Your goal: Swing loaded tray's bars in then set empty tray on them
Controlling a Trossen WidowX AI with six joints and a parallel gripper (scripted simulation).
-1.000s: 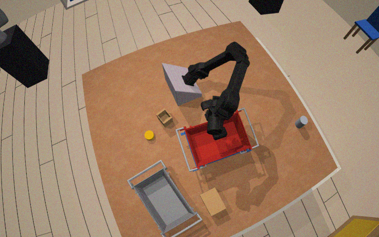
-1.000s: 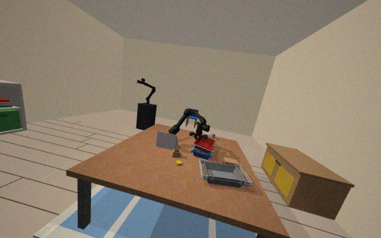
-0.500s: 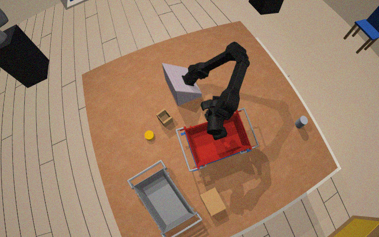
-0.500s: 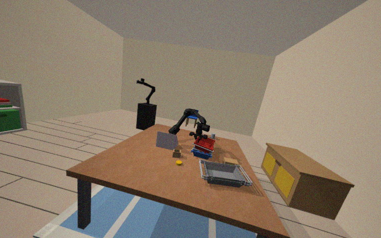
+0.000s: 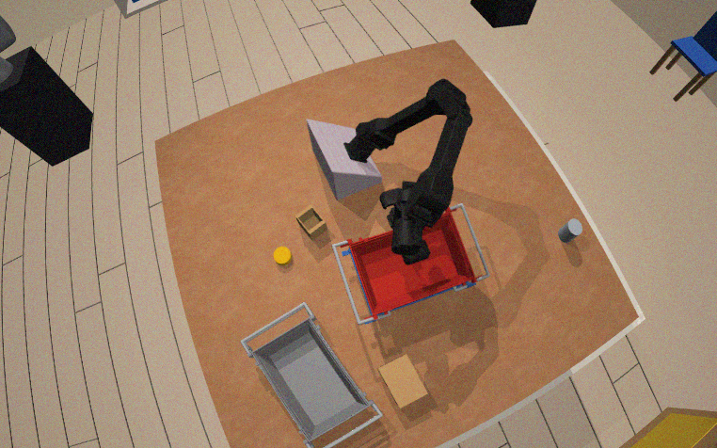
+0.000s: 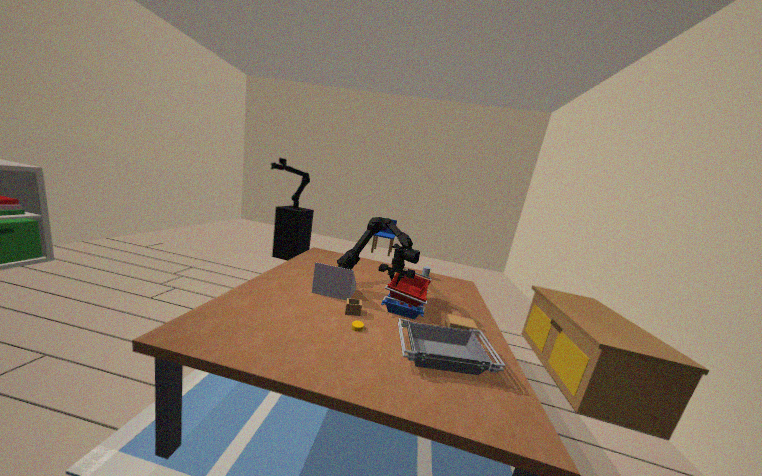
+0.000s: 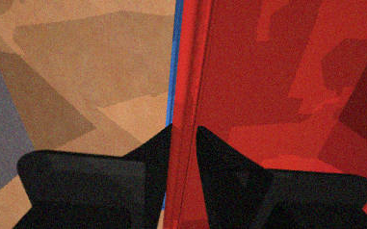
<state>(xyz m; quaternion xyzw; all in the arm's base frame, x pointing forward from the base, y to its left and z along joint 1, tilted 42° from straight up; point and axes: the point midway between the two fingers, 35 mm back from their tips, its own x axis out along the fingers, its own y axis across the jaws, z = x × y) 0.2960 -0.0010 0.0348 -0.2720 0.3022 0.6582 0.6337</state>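
My gripper tip is 80 mm short of the red tray and 30 mm below it. Also, from my gripper tip: yellow disc (310 mm to the right, 90 mm behind, 80 mm below); then cardboard box (200 mm to the right, 150 mm behind, 80 mm below); then tan block (350 mm ahead, 120 mm to the right, 60 mm below).
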